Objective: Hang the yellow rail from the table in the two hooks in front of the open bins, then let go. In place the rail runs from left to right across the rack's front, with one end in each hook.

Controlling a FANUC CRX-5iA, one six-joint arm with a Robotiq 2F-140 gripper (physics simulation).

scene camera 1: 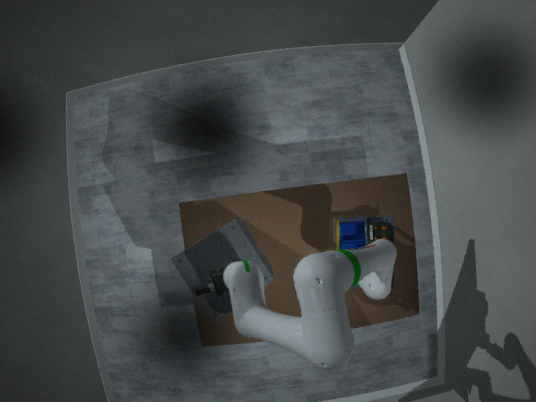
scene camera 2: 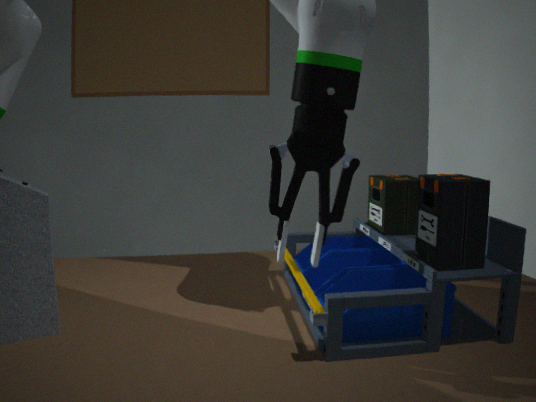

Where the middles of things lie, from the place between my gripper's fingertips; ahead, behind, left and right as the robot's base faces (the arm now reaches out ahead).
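Green case (scene camera 2: 392, 199): my hand 70 mm below it, 70 mm to the right of it, 230 mm short of it.
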